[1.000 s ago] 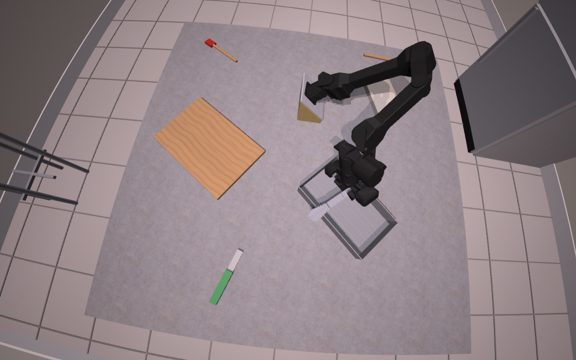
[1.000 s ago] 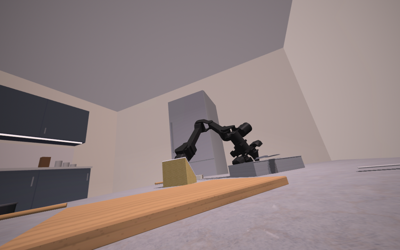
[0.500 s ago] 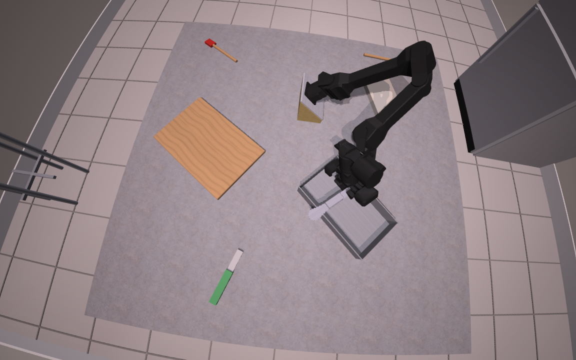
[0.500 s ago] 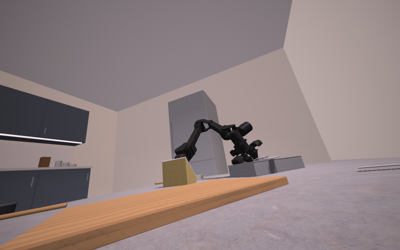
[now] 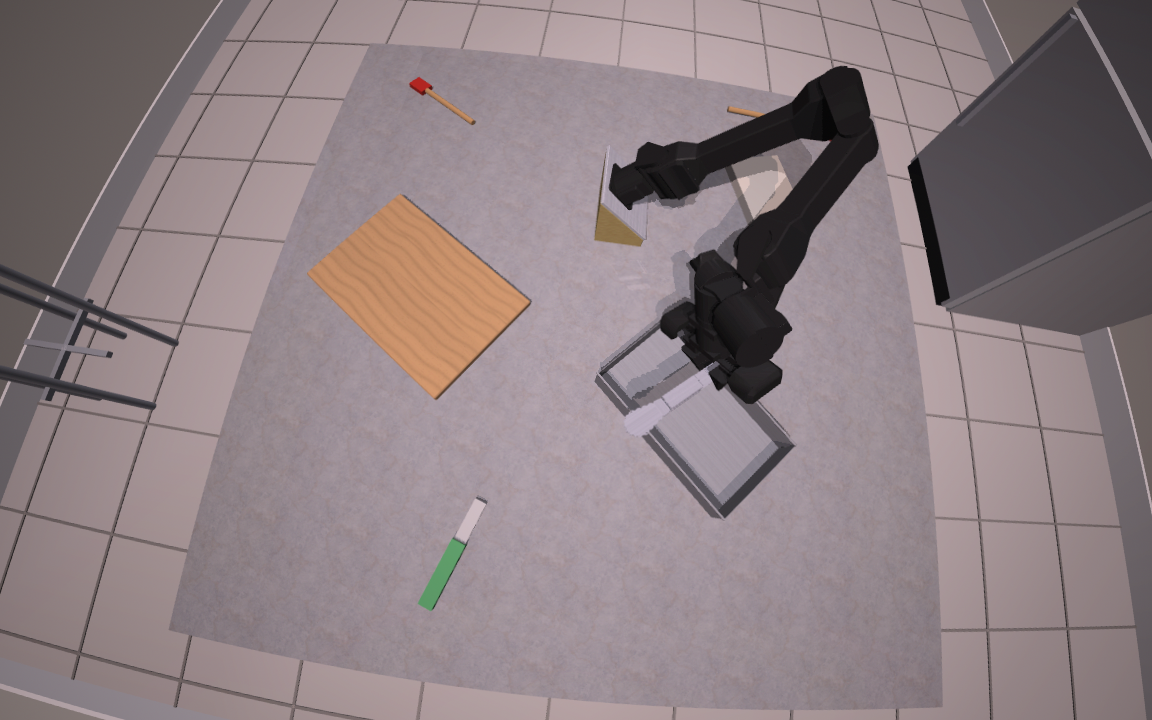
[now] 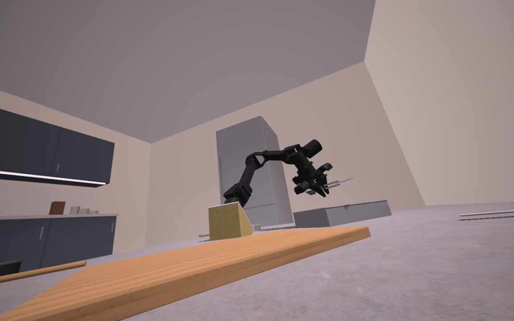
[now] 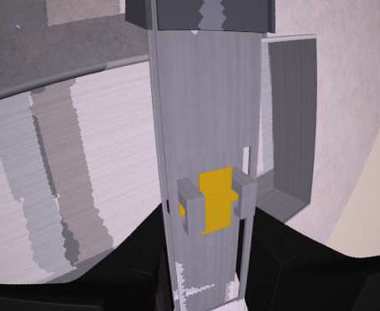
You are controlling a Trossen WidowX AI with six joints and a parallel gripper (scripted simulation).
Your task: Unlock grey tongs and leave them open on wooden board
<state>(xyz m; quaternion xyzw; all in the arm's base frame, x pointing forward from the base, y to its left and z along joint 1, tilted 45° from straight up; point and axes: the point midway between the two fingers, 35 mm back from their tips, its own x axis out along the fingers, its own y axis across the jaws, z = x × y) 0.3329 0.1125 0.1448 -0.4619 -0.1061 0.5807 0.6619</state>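
Now: gripper tip 3 cm past the yellow lock piece, 1 cm to the right of it and 3 cm below it. Round my gripper tip: cream block: 47 cm behind, 12 cm to the left, 9 cm below; then roasting tin: 3 cm ahead, 1 cm to the right, 8 cm below; then wooden board: 11 cm behind, 53 cm to the right, 10 cm below.
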